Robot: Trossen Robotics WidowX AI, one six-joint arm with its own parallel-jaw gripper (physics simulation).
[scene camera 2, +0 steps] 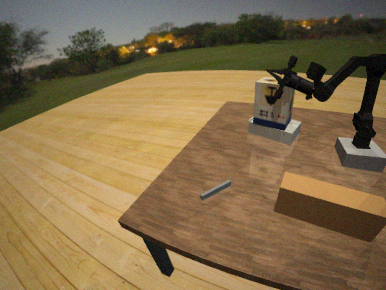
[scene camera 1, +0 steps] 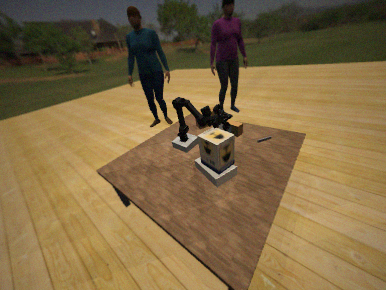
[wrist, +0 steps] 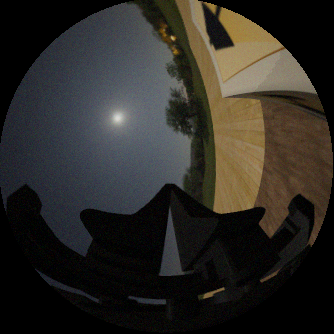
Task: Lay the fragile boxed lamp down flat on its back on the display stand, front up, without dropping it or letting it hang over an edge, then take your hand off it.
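Seen in the pictures: gripper, fingertip midpoint: (scene camera 2: pixel 266 70) (scene camera 1: pixel 232 116) (wrist: pixel 169 187); arm's base, link origin: (scene camera 2: pixel 360 145) (scene camera 1: pixel 184 139).
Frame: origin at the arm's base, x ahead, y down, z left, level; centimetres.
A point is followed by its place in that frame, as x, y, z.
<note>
The boxed lamp (scene camera 1: pixel 218 152) {46.0, -17.9, -29.6} (scene camera 2: pixel 270 106) {43.4, -11.7, -13.1} is a white and yellow carton with black lamp pictures. It stands upright on the low grey display stand (scene camera 1: pixel 216 176) {44.8, -0.3, -32.1} (scene camera 2: pixel 275 134) {39.6, 2.9, -11.3}, near the middle of the table. My gripper (scene camera 1: pixel 221 121) (scene camera 2: pixel 272 71) {46.9, -30.6, -6.3} (wrist: pixel 169 187) {46.9, -30.6, -6.3} is shut and empty. It lies level at the box's top rear edge, fingers pointing across the top. In the wrist view the box's top corner (wrist: pixel 249 62) sits at the upper right, apart from the fingertips. I cannot tell whether a finger touches the box.
A tan block (scene camera 1: pixel 236 127) {39.7, -3.1, 29.1} (scene camera 2: pixel 310 198) {35.1, -3.6, 39.0} lies behind the box, and a thin grey bar (scene camera 1: pixel 264 138) {64.0, 4.5, 29.5} (scene camera 2: pixel 215 189) {64.3, 4.6, 30.6} lies on the brown table (scene camera 1: pixel 163 187) {12.6, 6.6, -48.9} (scene camera 2: pixel 220 230) {59.8, 6.6, 45.9}. The arm's grey base (scene camera 1: pixel 184 144) {4.0, 0.6, -5.9} is beside the stand. Two people (scene camera 1: pixel 146 57) (scene camera 1: pixel 227 43) stand behind the table.
</note>
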